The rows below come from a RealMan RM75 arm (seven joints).
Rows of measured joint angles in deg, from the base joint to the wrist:
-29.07 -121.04 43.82 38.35 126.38 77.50 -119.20
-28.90 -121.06 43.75 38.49 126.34 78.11 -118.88
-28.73 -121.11 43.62 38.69 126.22 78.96 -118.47
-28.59 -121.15 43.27 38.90 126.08 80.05 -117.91
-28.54 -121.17 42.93 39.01 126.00 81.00 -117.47
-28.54 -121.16 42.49 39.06 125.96 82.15 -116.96
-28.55 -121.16 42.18 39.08 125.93 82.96 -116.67
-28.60 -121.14 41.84 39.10 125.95 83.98 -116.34
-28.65 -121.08 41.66 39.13 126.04 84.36 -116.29
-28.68 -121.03 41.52 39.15 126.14 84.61 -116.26
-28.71 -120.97 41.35 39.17 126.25 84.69 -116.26
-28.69 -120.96 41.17 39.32 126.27 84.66 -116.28
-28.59 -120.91 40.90 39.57 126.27 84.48 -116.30
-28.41 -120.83 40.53 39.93 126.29 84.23 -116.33
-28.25 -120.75 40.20 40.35 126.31 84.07 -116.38
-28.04 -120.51 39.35 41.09 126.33 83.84 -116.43
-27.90 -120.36 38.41 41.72 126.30 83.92 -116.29
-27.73 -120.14 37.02 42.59 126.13 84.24 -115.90
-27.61 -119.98 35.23 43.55 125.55 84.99 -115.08
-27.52 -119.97 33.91 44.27 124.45 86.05 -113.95
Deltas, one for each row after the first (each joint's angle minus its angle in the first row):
0.17 -0.02 -0.07 0.14 -0.04 0.61 0.32
0.34 -0.07 -0.20 0.34 -0.16 1.46 0.73
0.48 -0.11 -0.55 0.55 -0.30 2.55 1.29
0.53 -0.13 -0.89 0.66 -0.38 3.50 1.73
0.53 -0.12 -1.33 0.71 -0.42 4.65 2.24
0.52 -0.12 -1.64 0.73 -0.45 5.46 2.53
0.47 -0.10 -1.98 0.75 -0.43 6.48 2.86
0.42 -0.04 -2.16 0.78 -0.34 6.86 2.91
0.39 0.01 -2.30 0.80 -0.24 7.11 2.94
0.36 0.07 -2.47 0.82 -0.13 7.19 2.94
0.38 0.08 -2.65 0.97 -0.11 7.16 2.92
0.48 0.13 -2.92 1.22 -0.11 6.98 2.90
0.66 0.21 -3.29 1.58 -0.09 6.73 2.87
0.82 0.29 -3.62 2.00 -0.07 6.57 2.82
1.03 0.53 -4.47 2.74 -0.05 6.34 2.77
1.17 0.68 -5.41 3.37 -0.08 6.42 2.91
1.34 0.90 -6.80 4.24 -0.25 6.74 3.30
1.46 1.06 -8.59 5.20 -0.83 7.49 4.12
1.55 1.07 -9.91 5.92 -1.93 8.55 5.25

